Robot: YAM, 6 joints.
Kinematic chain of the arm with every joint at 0, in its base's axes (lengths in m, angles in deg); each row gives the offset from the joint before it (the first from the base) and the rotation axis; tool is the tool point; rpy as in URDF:
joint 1: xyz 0 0 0.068 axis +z
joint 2: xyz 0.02 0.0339 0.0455 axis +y
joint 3: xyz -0.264 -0.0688 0 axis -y
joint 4: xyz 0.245 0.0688 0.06 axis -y
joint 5: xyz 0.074 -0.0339 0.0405 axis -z
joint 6: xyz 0.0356 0 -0.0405 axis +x
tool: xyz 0 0 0 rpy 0 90 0
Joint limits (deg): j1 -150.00..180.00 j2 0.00..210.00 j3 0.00..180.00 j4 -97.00..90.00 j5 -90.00..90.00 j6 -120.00..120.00
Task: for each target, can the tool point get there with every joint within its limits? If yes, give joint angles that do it. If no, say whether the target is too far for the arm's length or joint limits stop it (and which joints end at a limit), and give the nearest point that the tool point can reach.
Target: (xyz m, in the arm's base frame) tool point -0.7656 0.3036 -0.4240
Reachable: no: too far | nearest point -0.5060 0.2007 -0.2270 | short by 0.342 m
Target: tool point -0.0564 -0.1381 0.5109
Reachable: yes | joints 80.88 31.80 113.92 -77.15 -71.52 -97.18
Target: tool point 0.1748 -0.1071 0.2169
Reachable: yes | joints -22.85 63.61 15.64 53.44 59.97 57.00
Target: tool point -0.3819 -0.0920 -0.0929
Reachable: no: joint limits stop it (at a limit: joint 1) | nearest point -0.3819 -0.0356 -0.0929 | short by 0.056 m
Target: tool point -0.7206 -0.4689 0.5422
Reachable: no: too far | nearest point -0.4840 -0.3149 0.3981 | short by 0.317 m
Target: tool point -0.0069 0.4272 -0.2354
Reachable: yes | joints 93.18 184.67 105.02 12.40 28.15 11.13
